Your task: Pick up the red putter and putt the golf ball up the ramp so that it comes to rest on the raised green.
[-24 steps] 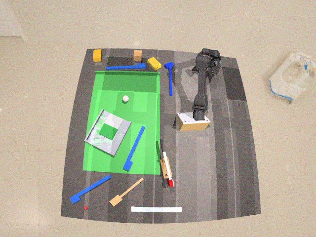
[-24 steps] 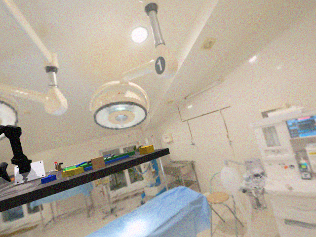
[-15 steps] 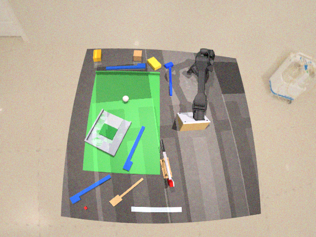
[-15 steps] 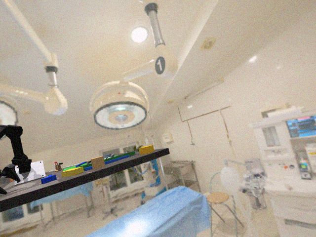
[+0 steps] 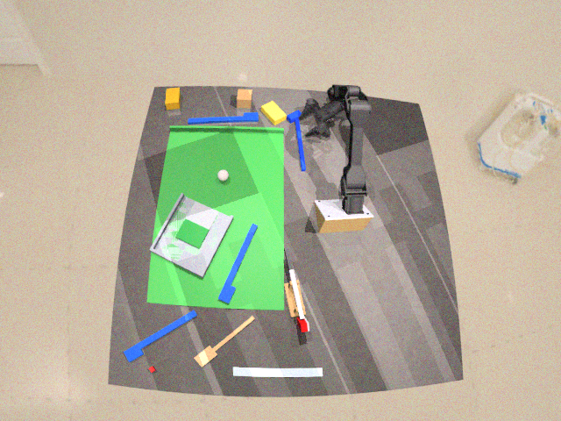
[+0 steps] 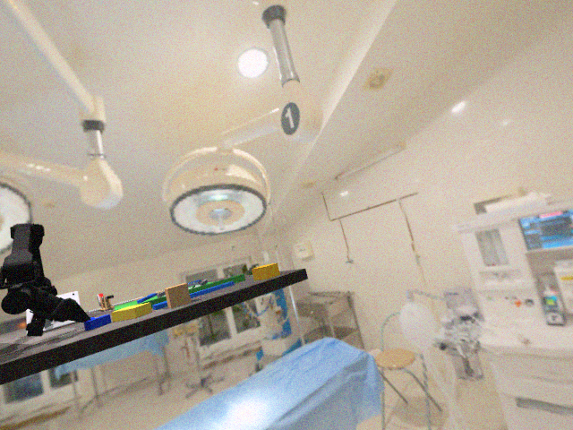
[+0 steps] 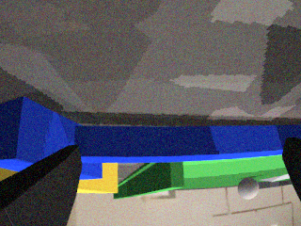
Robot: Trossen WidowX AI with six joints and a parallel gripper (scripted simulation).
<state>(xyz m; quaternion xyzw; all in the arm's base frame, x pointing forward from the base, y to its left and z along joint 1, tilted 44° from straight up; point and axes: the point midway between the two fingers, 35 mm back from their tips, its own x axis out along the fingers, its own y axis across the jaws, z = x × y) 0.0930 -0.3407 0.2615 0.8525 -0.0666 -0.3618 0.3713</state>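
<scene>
My gripper tip is 330 mm short of the white golf ball, 220 mm to the right of it and 10 mm below it. From my gripper tip the other things lie so: tan block 230 mm ahead, 160 mm to the right, 10 mm above; then red putter 110 mm ahead, 680 mm to the left, 40 mm above; then green mat 360 mm ahead, 340 mm to the left, 20 mm below.
</scene>
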